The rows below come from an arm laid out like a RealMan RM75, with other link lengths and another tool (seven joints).
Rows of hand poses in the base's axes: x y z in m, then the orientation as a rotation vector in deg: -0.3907 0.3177 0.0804 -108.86 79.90 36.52; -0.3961 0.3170 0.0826 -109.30 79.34 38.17; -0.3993 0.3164 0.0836 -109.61 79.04 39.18; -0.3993 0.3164 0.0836 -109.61 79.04 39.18; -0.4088 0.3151 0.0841 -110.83 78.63 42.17; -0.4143 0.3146 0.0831 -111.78 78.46 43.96; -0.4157 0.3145 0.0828 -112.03 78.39 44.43; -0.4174 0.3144 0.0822 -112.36 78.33 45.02; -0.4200 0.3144 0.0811 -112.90 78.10 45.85; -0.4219 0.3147 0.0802 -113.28 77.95 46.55; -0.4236 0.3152 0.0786 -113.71 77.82 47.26; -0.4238 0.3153 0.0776 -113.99 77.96 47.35; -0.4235 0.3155 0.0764 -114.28 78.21 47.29; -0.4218 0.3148 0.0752 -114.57 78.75 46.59; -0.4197 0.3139 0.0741 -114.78 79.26 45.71; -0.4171 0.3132 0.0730 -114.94 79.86 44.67; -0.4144 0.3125 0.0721 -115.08 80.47 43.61; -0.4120 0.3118 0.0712 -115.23 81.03 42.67
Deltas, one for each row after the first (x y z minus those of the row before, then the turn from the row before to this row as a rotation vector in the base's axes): -0.0054 -0.0007 0.0022 0.40 0.89 1.02; -0.0032 -0.0006 0.0010 0.19 0.58 0.63; 0.0000 0.0000 0.0000 0.00 0.00 0.00; -0.0095 -0.0013 0.0005 0.06 1.98 1.82; -0.0055 -0.0005 -0.0010 -0.18 1.25 1.18; -0.0014 -0.0001 -0.0003 -0.04 0.32 0.32; -0.0017 -0.0001 -0.0006 -0.08 0.41 0.40; -0.0026 0.0000 -0.0011 -0.08 0.52 0.67; -0.0019 0.0003 -0.0009 -0.05 0.45 0.50; -0.0017 0.0005 -0.0016 -0.09 0.48 0.52; -0.0002 0.0001 -0.0010 -0.26 0.15 0.13; 0.0003 0.0002 -0.0012 -0.35 0.10 0.04; 0.0017 -0.0007 -0.0012 -0.63 -0.22 -0.27; 0.0021 -0.0009 -0.0011 -0.60 -0.36 -0.35; 0.0026 -0.0007 -0.0011 -0.65 -0.43 -0.46; 0.0027 -0.0007 -0.0009 -0.65 -0.44 -0.48; 0.0024 -0.0007 -0.0009 -0.61 -0.38 -0.42
